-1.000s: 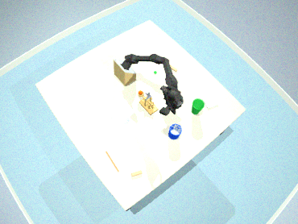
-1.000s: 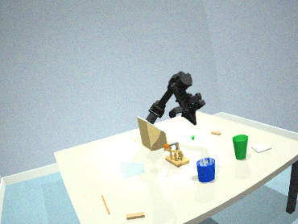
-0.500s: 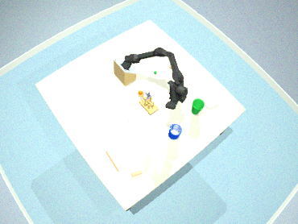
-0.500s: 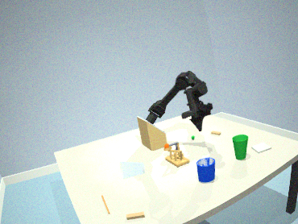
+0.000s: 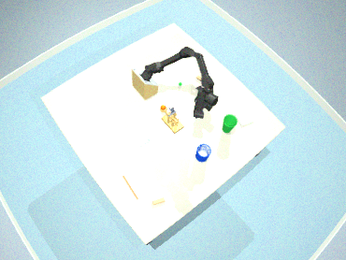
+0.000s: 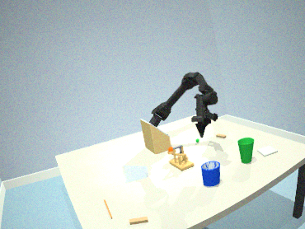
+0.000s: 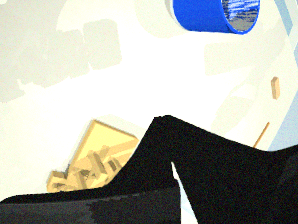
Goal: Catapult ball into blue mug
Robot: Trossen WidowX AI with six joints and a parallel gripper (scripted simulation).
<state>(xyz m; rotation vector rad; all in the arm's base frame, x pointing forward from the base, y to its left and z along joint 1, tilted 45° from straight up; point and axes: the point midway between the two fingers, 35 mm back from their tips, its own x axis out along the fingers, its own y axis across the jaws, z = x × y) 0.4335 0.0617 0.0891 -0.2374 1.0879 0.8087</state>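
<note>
Right now my gripper tip is 23 cm past the orange ball, 11 cm above it and 8 cm to the left of it. From my gripper tip the other things lie so: green mug (21 cm to the left, 14 cm below, 12 cm ahead); blue mug (18 cm ahead, 14 cm below, 6 cm to the right); wooden catapult (16 cm behind, 12 cm below, 6 cm to the right).
</note>
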